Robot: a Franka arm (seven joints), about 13 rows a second.
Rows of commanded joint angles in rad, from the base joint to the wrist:
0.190, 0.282, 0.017, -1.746, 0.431, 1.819, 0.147
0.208, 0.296, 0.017, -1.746, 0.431, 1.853, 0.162
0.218, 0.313, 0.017, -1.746, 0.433, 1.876, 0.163
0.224, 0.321, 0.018, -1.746, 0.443, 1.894, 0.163
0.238, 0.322, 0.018, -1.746, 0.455, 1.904, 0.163
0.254, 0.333, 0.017, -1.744, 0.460, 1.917, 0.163
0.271, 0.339, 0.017, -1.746, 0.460, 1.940, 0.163
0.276, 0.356, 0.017, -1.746, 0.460, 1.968, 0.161
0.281, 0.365, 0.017, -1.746, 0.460, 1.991, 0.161
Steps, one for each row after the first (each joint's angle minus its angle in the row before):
0.018, 0.014, 0.000, 0.000, 0.000, 0.034, 0.015
0.010, 0.017, 0.000, 0.000, 0.002, 0.023, 0.001
0.006, 0.008, 0.001, 0.000, 0.010, 0.018, 0.000
0.014, 0.001, 0.000, 0.000, 0.012, 0.010, 0.000
0.016, 0.011, -0.001, 0.002, 0.005, 0.013, 0.000
0.017, 0.006, 0.000, -0.002, 0.000, 0.023, 0.000
0.005, 0.017, 0.000, 0.000, 0.000, 0.028, -0.002
0.005, 0.009, 0.000, 0.000, 0.000, 0.023, 0.000

